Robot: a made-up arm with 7 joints.
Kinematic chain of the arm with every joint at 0, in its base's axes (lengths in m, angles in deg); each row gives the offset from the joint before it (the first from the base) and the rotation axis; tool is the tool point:
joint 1: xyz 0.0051 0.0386 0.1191 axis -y
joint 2: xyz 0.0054 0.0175 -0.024 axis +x
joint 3: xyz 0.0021 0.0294 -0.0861 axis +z
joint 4: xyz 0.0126 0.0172 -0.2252 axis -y
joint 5: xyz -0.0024 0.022 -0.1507 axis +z
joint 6: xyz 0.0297 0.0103 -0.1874 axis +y
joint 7: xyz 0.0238 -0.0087 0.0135 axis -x
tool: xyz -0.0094 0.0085 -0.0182
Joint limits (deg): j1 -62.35..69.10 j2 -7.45..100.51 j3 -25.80..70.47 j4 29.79..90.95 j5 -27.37..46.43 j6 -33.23..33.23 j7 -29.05..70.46
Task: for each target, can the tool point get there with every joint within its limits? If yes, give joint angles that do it. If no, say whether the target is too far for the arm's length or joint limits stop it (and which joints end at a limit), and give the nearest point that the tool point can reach.
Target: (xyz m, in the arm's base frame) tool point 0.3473 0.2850 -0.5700
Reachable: no: too far | nearest point 0.2940 0.2482 -0.4626 | short by 0.125 m
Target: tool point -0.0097 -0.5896 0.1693
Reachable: no: joint limits stop it (at a limit: joint 1, joint 2, joint 3, joint 4, joint 5, joint 7) | nearest point 0.3842 -0.0944 0.3228 | short by 0.651 m
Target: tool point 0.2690 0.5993 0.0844
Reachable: yes | joints 49.89 36.87 55.18 53.01 15.67 -2.47 29.76
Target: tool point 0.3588 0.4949 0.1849
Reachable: yes | joints -43.36 91.78 45.76 61.06 5.09 26.28 29.13
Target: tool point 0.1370 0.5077 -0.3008
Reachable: yes | joints -17.94 44.69 1.66 36.89 2.78 -24.74 7.61
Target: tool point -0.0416 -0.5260 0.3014
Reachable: no: joint limits stop it (at a limit: joint 1, joint 2, joint 3, joint 4, joint 5, joint 7) | nearest point 0.3848 -0.0953 0.3247 | short by 0.606 m
